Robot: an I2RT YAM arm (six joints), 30 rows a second.
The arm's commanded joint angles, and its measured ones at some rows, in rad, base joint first. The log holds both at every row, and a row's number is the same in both.
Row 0, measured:
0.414 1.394 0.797 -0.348 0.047 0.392
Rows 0 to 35, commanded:
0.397 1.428 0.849 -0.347 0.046 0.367
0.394 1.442 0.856 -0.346 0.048 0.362
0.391 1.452 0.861 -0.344 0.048 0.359
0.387 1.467 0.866 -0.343 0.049 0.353
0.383 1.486 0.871 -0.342 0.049 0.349
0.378 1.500 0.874 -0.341 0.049 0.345
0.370 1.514 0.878 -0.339 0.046 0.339
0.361 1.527 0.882 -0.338 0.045 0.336
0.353 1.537 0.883 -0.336 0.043 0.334
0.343 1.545 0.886 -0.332 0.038 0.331
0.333 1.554 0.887 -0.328 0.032 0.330
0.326 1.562 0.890 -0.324 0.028 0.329
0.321 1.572 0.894 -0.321 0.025 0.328
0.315 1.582 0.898 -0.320 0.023 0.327
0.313 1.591 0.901 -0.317 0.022 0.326
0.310 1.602 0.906 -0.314 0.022 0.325
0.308 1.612 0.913 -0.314 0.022 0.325
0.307 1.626 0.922 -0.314 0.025 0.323
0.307 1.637 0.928 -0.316 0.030 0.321
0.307 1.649 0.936 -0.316 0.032 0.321
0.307 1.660 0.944 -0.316 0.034 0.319
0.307 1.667 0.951 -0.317 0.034 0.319
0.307 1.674 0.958 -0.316 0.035 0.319
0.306 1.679 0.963 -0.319 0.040 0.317
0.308 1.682 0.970 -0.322 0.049 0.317
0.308 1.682 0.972 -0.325 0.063 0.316
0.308 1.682 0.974 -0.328 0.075 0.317
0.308 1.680 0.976 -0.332 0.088 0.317
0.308 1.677 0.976 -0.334 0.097 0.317
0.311 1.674 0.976 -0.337 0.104 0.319
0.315 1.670 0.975 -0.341 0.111 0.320
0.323 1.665 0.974 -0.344 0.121 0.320
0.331 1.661 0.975 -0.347 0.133 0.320
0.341 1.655 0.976 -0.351 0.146 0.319
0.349 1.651 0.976 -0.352 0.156 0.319
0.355 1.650 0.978 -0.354 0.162 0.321
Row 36, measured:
0.333 1.682 0.944 -0.316 0.114 0.324
